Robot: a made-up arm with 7 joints. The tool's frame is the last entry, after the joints. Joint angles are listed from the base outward.
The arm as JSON. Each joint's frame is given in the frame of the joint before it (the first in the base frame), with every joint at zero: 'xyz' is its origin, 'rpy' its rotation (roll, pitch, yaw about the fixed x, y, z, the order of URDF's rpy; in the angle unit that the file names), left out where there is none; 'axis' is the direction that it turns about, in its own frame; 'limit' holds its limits. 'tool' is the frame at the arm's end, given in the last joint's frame.
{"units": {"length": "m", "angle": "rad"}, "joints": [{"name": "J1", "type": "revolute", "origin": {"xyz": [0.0, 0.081, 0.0], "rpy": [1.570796, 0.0, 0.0]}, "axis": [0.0, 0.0, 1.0], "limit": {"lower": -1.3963, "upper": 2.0}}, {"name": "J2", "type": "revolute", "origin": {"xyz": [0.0, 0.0, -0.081], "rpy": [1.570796, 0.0, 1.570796]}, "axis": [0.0, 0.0, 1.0], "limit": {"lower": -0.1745, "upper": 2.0}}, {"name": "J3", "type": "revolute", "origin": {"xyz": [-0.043, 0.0, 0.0], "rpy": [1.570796, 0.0, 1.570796]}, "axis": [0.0, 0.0, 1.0], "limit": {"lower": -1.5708, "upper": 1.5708}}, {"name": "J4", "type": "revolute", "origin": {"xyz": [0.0, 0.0, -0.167], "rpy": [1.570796, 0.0, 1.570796]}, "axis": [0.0, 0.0, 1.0], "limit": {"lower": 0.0, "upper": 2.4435}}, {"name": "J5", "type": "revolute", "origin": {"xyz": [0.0, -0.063, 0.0], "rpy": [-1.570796, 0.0, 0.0]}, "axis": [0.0, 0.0, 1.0], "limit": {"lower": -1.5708, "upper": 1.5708}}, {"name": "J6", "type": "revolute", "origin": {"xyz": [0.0, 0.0, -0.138], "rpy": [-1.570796, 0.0, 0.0]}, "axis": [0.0, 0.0, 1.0], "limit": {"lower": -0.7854, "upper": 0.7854}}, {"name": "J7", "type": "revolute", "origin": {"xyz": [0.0, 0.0, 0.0], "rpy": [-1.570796, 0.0, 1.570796]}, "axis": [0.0, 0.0, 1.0], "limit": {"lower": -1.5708, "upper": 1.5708}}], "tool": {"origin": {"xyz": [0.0, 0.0, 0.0], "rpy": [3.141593, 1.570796, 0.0]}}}
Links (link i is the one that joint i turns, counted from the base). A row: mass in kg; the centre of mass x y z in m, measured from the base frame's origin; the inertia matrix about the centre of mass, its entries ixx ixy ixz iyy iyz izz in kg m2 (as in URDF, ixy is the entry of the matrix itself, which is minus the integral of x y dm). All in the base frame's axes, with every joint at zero. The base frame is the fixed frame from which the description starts. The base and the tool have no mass.
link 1: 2.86; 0.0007 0.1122 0.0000; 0.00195 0 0 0.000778 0 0.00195
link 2: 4.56; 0.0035 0.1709 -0.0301; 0.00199 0 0 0.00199 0 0.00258
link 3: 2.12; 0.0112 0.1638 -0.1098; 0.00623 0 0 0.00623 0 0.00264
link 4: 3.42; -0.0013 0.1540 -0.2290; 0.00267 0 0 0.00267 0 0.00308
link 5: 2.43; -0.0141 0.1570 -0.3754; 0.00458 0 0 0.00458 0 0.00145
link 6: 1.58; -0.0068 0.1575 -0.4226; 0.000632 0 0 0.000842 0 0.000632
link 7: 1.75; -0.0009 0.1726 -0.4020; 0.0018 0 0 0.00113 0 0.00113
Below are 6 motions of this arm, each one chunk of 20 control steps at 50 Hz.
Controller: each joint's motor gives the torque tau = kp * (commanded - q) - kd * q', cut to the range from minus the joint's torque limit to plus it. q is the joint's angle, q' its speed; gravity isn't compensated. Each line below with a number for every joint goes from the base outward.
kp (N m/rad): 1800 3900 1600 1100 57 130 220
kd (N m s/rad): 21 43 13 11 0.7 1.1 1.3
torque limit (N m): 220 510 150 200 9.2 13 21
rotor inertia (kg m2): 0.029 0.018 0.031 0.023 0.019 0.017 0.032
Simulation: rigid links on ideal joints. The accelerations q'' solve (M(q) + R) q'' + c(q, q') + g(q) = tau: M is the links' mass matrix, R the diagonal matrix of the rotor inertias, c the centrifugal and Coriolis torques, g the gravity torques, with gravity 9.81 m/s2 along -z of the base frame. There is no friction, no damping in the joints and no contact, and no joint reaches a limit. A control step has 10 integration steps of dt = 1/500 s. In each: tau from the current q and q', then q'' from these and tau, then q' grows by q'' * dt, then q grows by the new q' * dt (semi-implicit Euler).
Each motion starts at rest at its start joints. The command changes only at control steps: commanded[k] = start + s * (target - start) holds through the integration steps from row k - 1 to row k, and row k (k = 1, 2, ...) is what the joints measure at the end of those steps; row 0 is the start. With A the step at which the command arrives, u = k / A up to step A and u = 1 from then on. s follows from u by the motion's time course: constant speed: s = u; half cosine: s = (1 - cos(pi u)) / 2; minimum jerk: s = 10 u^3 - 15 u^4 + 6 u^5; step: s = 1 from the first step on.
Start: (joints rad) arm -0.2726 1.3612 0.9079 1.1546 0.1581 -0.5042 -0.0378
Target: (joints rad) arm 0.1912 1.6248 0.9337 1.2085 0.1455 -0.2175 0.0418
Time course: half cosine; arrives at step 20
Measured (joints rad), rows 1 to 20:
1: -0.2722 1.3584 0.9047 1.1536 0.1592 -0.5027 -0.0379
2: -0.2683 1.3579 0.9005 1.1489 0.1635 -0.4964 -0.0375
3: -0.2566 1.3634 0.9008 1.1469 0.1681 -0.4860 -0.0353
4: -0.2374 1.3752 0.9039 1.1504 0.1689 -0.4740 -0.0312
5: -0.2129 1.3909 0.9072 1.1570 0.1658 -0.4602 -0.0263
6: -0.1850 1.4080 0.9099 1.1627 0.1616 -0.4434 -0.0212
7: -0.1544 1.4257 0.9119 1.1664 0.1590 -0.4237 -0.0158
8: -0.1215 1.4442 0.9139 1.1694 0.1584 -0.4023 -0.0101
9: -0.0864 1.4640 0.9160 1.1730 0.1588 -0.3801 -0.0039
10: -0.0500 1.4850 0.9186 1.1778 0.1585 -0.3577 0.0025
11: -0.0132 1.5063 0.9215 1.1830 0.1569 -0.3354 0.0089
12: 0.0229 1.5270 0.9242 1.1879 0.1545 -0.3136 0.0150
13: 0.0573 1.5465 0.9265 1.1921 0.1521 -0.2928 0.0208
14: 0.0891 1.5643 0.9285 1.1957 0.1504 -0.2737 0.0260
15: 0.1176 1.5802 0.9302 1.1990 0.1492 -0.2567 0.0306
16: 0.1422 1.5939 0.9317 1.2019 0.1483 -0.2423 0.0346
17: 0.1623 1.6050 0.9328 1.2043 0.1473 -0.2308 0.0377
18: 0.1772 1.6132 0.9334 1.2060 0.1463 -0.2225 0.0398
19: 0.1866 1.6182 0.9336 1.2070 0.1456 -0.2176 0.0411
20: 0.1903 1.6200 0.9333 1.2073 0.1452 -0.2162 0.0413

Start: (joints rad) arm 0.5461 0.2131 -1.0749 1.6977 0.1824 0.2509 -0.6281
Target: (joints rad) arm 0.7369 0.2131 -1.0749 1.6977 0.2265 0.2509 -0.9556
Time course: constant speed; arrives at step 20
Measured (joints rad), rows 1 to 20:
1: 0.5478 0.2134 -1.0785 1.6920 0.1843 0.2504 -0.6433
2: 0.5518 0.2145 -1.0810 1.6868 0.1883 0.2504 -0.6675
3: 0.5605 0.2148 -1.0807 1.6865 0.1920 0.2508 -0.6843
4: 0.5727 0.2144 -1.0791 1.6886 0.1940 0.2507 -0.6970
5: 0.5849 0.2139 -1.0777 1.6904 0.1945 0.2504 -0.7130
6: 0.5952 0.2138 -1.0775 1.6908 0.1948 0.2503 -0.7310
7: 0.6038 0.2140 -1.0782 1.6901 0.1964 0.2505 -0.7475
8: 0.6119 0.2141 -1.0790 1.6895 0.1995 0.2505 -0.7633
9: 0.6208 0.2141 -1.0793 1.6894 0.2031 0.2505 -0.7797
10: 0.6305 0.2141 -1.0791 1.6896 0.2061 0.2505 -0.7964
11: 0.6405 0.2140 -1.0788 1.6900 0.2079 0.2505 -0.8127
12: 0.6503 0.2140 -1.0787 1.6901 0.2093 0.2505 -0.8289
13: 0.6597 0.2140 -1.0788 1.6901 0.2109 0.2505 -0.8453
14: 0.6690 0.2140 -1.0790 1.6901 0.2132 0.2505 -0.8618
15: 0.6783 0.2140 -1.0791 1.6901 0.2158 0.2505 -0.8782
16: 0.6877 0.2140 -1.0792 1.6902 0.2183 0.2505 -0.8945
17: 0.6973 0.2140 -1.0791 1.6903 0.2206 0.2505 -0.9109
18: 0.7068 0.2140 -1.0791 1.6904 0.2226 0.2505 -0.9273
19: 0.7163 0.2140 -1.0792 1.6904 0.2246 0.2505 -0.9437
20: 0.7258 0.2140 -1.0792 1.6905 0.2268 0.2506 -0.9600

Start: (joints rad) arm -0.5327 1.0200 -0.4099 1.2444 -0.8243 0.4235 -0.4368
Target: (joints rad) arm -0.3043 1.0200 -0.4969 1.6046 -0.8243 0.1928 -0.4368
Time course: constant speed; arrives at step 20
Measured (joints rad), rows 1 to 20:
1: -0.5258 1.0175 -0.4170 1.2526 -0.8212 0.4137 -0.4373
2: -0.5152 1.0147 -0.4240 1.2752 -0.8159 0.3983 -0.4376
3: -0.5013 1.0135 -0.4282 1.2987 -0.8141 0.3859 -0.4371
4: -0.4874 1.0144 -0.4305 1.3175 -0.8172 0.3754 -0.4366
5: -0.4751 1.0157 -0.4334 1.3335 -0.8218 0.3642 -0.4367
6: -0.4644 1.0160 -0.4379 1.3501 -0.8239 0.3525 -0.4370
7: -0.4541 1.0155 -0.4434 1.3680 -0.8226 0.3408 -0.4371
8: -0.4436 1.0150 -0.4485 1.3862 -0.8196 0.3293 -0.4371
9: -0.4324 1.0149 -0.4529 1.4041 -0.8176 0.3178 -0.4371
10: -0.4207 1.0152 -0.4569 1.4219 -0.8176 0.3062 -0.4371
11: -0.4091 1.0154 -0.4609 1.4397 -0.8188 0.2947 -0.4371
12: -0.3976 1.0155 -0.4652 1.4576 -0.8199 0.2832 -0.4371
13: -0.3865 1.0154 -0.4698 1.4755 -0.8201 0.2716 -0.4371
14: -0.3754 1.0154 -0.4743 1.4933 -0.8195 0.2601 -0.4371
15: -0.3642 1.0154 -0.4788 1.5111 -0.8187 0.2486 -0.4372
16: -0.3529 1.0154 -0.4831 1.5289 -0.8182 0.2370 -0.4372
17: -0.3415 1.0155 -0.4874 1.5468 -0.8183 0.2255 -0.4372
18: -0.3302 1.0155 -0.4918 1.5647 -0.8185 0.2140 -0.4372
19: -0.3189 1.0156 -0.4962 1.5826 -0.8186 0.2024 -0.4372
20: -0.3076 1.0156 -0.5006 1.6004 -0.8185 0.1909 -0.4372

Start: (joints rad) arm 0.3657 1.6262 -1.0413 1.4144 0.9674 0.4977 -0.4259
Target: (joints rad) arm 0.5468 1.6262 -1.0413 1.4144 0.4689 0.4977 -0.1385
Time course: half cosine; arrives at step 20
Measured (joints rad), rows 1 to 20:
1: 0.3646 1.6224 -1.0441 1.4136 0.9659 0.4972 -0.4243
2: 0.3641 1.6194 -1.0484 1.4165 0.9620 0.4966 -0.4187
3: 0.3682 1.6185 -1.0489 1.4182 0.9529 0.4968 -0.4090
4: 0.3765 1.6192 -1.0469 1.4175 0.9347 0.4969 -0.3961
5: 0.3867 1.6203 -1.0454 1.4159 0.9068 0.4969 -0.3807
6: 0.3975 1.6208 -1.0453 1.4151 0.8730 0.4969 -0.3629
7: 0.4090 1.6206 -1.0458 1.4154 0.8375 0.4970 -0.3433
8: 0.4216 1.6202 -1.0461 1.4161 0.8021 0.4970 -0.3220
9: 0.4353 1.6201 -1.0460 1.4163 0.7660 0.4969 -0.2997
10: 0.4496 1.6203 -1.0457 1.4162 0.7278 0.4969 -0.2770
11: 0.4639 1.6205 -1.0456 1.4159 0.6879 0.4970 -0.2544
12: 0.4778 1.6206 -1.0456 1.4157 0.6481 0.4970 -0.2326
13: 0.4910 1.6207 -1.0457 1.4157 0.6105 0.4971 -0.2120
14: 0.5033 1.6207 -1.0458 1.4158 0.5765 0.4971 -0.1931
15: 0.5143 1.6207 -1.0459 1.4158 0.5464 0.4971 -0.1764
16: 0.5237 1.6208 -1.0460 1.4157 0.5205 0.4971 -0.1623
17: 0.5314 1.6209 -1.0461 1.4157 0.4994 0.4971 -0.1511
18: 0.5372 1.6209 -1.0462 1.4157 0.4835 0.4972 -0.1432
19: 0.5408 1.6209 -1.0464 1.4157 0.4736 0.4972 -0.1388
20: 0.5422 1.6209 -1.0466 1.4156 0.4699 0.4972 -0.1378

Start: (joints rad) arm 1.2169 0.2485 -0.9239 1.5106 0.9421 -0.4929 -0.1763
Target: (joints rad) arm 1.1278 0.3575 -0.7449 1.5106 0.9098 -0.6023 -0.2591
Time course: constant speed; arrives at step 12
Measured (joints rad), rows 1 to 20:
1: 1.2047 0.2544 -0.9127 1.5143 0.9423 -0.5009 -0.1826
2: 1.1893 0.2652 -0.9000 1.5099 0.9426 -0.5125 -0.1936
3: 1.1768 0.2763 -0.8856 1.5032 0.9390 -0.5206 -0.2011
4: 1.1688 0.2862 -0.8700 1.5016 0.9320 -0.5285 -0.2060
5: 1.1638 0.2947 -0.8541 1.5040 0.9261 -0.5382 -0.2125
6: 1.1594 0.3030 -0.8383 1.5067 0.9237 -0.5482 -0.2201
7: 1.1535 0.3118 -0.8228 1.5076 0.9235 -0.5575 -0.2271
8: 1.1456 0.3210 -0.8080 1.5069 0.9225 -0.5664 -0.2337
9: 1.1368 0.3303 -0.7936 1.5057 0.9196 -0.5752 -0.2406
10: 1.1283 0.3394 -0.7791 1.5050 0.9156 -0.5842 -0.2477
11: 1.1205 0.3484 -0.7643 1.5050 0.9121 -0.5933 -0.2546
12: 1.1135 0.3574 -0.7491 1.5053 0.9094 -0.6025 -0.2614
13: 1.1132 0.3607 -0.7464 1.5013 0.9062 -0.6039 -0.2618
14: 1.1134 0.3589 -0.7490 1.5027 0.9038 -0.6009 -0.2584
15: 1.1131 0.3569 -0.7513 1.5067 0.9061 -0.6007 -0.2587
16: 1.1132 0.3564 -0.7515 1.5078 0.9112 -0.6018 -0.2606
17: 1.1135 0.3570 -0.7504 1.5066 0.9139 -0.6019 -0.2604
18: 1.1137 0.3576 -0.7498 1.5055 0.9124 -0.6015 -0.2594
19: 1.1137 0.3577 -0.7499 1.5054 0.9092 -0.6014 -0.2594
20: 1.1135 0.3575 -0.7503 1.5058 0.9076 -0.6015 -0.2598

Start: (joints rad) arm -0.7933 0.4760 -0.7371 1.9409 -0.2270 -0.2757 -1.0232
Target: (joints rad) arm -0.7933 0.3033 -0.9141 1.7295 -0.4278 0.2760 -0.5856
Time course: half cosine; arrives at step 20
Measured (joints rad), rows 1 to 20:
1: -0.7899 0.4742 -0.7375 1.9334 -0.2280 -0.2734 -1.0208
2: -0.7871 0.4718 -0.7385 1.9260 -0.2335 -0.2636 -1.0120
3: -0.7865 0.4670 -0.7437 1.9205 -0.2431 -0.2456 -0.9965
4: -0.7870 0.4596 -0.7522 1.9131 -0.2524 -0.2221 -0.9772
5: -0.7878 0.4507 -0.7621 1.9023 -0.2604 -0.1935 -0.9544
6: -0.7882 0.4406 -0.7728 1.8890 -0.2696 -0.1600 -0.9275
7: -0.7881 0.4292 -0.7846 1.8746 -0.2822 -0.1224 -0.8970
8: -0.7878 0.4167 -0.7974 1.8594 -0.2976 -0.0819 -0.8645
9: -0.7877 0.4036 -0.8109 1.8434 -0.3141 -0.0395 -0.8307
10: -0.7877 0.3901 -0.8248 1.8269 -0.3303 0.0039 -0.7962
11: -0.7878 0.3766 -0.8387 1.8103 -0.3456 0.0472 -0.7617
12: -0.7879 0.3634 -0.8522 1.7942 -0.3604 0.0894 -0.7284
13: -0.7879 0.3509 -0.8650 1.7789 -0.3746 0.1293 -0.6970
14: -0.7879 0.3393 -0.8767 1.7649 -0.3880 0.1660 -0.6682
15: -0.7879 0.3290 -0.8871 1.7524 -0.4002 0.1987 -0.6427
16: -0.7878 0.3201 -0.8960 1.7418 -0.4107 0.2264 -0.6212
17: -0.7878 0.3130 -0.9030 1.7332 -0.4191 0.2485 -0.6042
18: -0.7879 0.3077 -0.9081 1.7269 -0.4252 0.2645 -0.5922
19: -0.7879 0.3045 -0.9111 1.7231 -0.4290 0.2740 -0.5854
20: -0.7878 0.3034 -0.9119 1.7219 -0.4304 0.2766 -0.5839

